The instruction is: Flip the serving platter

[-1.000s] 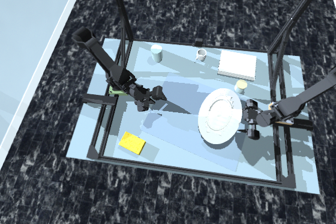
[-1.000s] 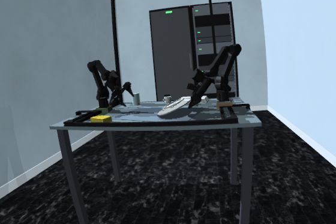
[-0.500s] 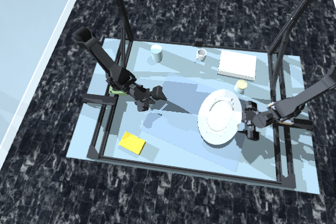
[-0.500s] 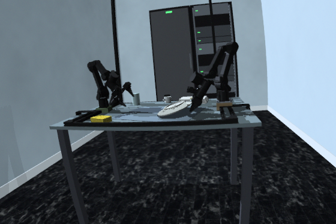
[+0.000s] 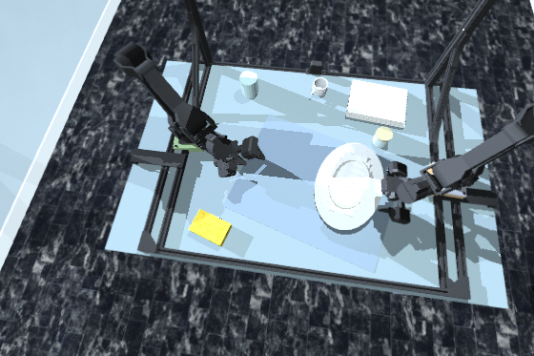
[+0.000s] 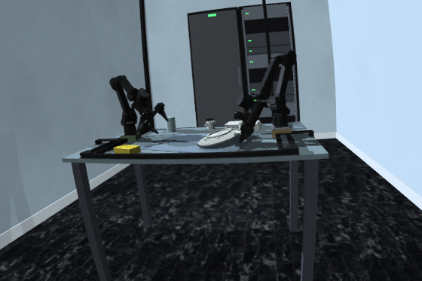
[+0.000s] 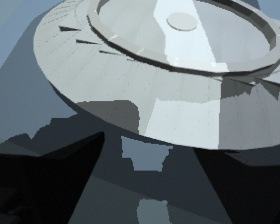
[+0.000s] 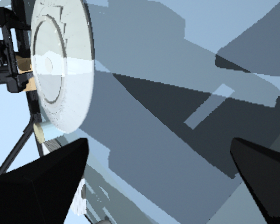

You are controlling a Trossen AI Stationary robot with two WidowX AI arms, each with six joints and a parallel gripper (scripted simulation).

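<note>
The white oval serving platter is 120 mm to the right of my left hand and 20 mm behind it. From my left hand the other things lie so: white folded stack: 350 mm behind, 50 mm to the right, 10 mm below; blue drying mat: 230 mm to the right, 40 mm below; white mug: 370 mm behind, 270 mm to the right, 10 mm below.
</note>
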